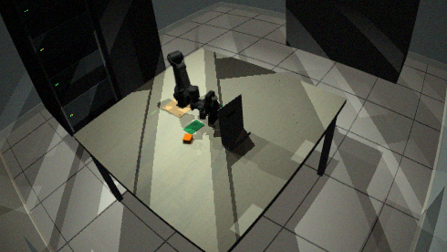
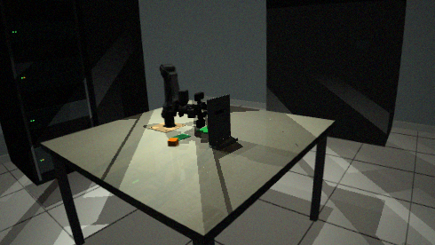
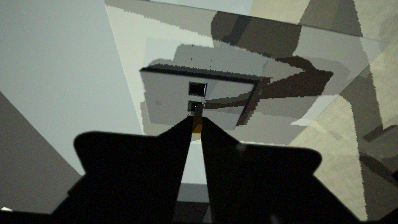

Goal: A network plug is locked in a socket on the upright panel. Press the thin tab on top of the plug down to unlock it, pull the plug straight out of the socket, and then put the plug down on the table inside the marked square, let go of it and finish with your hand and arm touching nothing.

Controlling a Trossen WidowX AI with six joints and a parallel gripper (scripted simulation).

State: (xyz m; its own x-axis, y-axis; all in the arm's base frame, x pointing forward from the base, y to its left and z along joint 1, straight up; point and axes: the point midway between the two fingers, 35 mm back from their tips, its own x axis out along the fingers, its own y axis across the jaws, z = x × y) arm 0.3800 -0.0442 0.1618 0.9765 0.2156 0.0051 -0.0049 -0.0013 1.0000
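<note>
My gripper tip is 15 cm past the green square, 12 cm to the right of it and 16 cm above it. The rest, counted from my gripper tip: upright panel 4 cm ahead, 6 cm below; then orange block 15 cm behind, 17 cm to the right, 15 cm below; then orange plug right at my gripper tip.
</note>
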